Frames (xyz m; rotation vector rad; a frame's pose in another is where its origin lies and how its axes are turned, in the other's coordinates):
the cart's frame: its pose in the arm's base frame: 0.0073 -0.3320 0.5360 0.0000 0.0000 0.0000
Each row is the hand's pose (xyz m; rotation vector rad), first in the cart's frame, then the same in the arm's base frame.
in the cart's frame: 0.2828 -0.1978 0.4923 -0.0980 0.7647 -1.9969
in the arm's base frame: 0.2901 -0.5298 1.0283 -0.0980 0.7647 -1.9969
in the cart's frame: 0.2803 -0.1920 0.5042 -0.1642 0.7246 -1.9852
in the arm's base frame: 0.2876 -0.5240 1.0402 -0.1642 0.7246 -1.9852
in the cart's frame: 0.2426 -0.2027 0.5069 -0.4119 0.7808 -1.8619
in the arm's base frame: 0.2499 -0.5347 1.0429 -0.4119 0.7808 -1.8619
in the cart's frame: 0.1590 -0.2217 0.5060 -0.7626 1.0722 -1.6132
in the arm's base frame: 0.1663 -0.5537 1.0420 -0.7626 1.0722 -1.6132
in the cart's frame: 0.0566 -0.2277 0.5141 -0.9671 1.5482 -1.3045
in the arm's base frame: 0.0639 -0.5597 1.0501 -0.9671 1.5482 -1.3045
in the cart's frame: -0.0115 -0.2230 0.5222 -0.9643 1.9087 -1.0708
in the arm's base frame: -0.0042 -0.5550 1.0582 -0.9643 1.9087 -1.0708
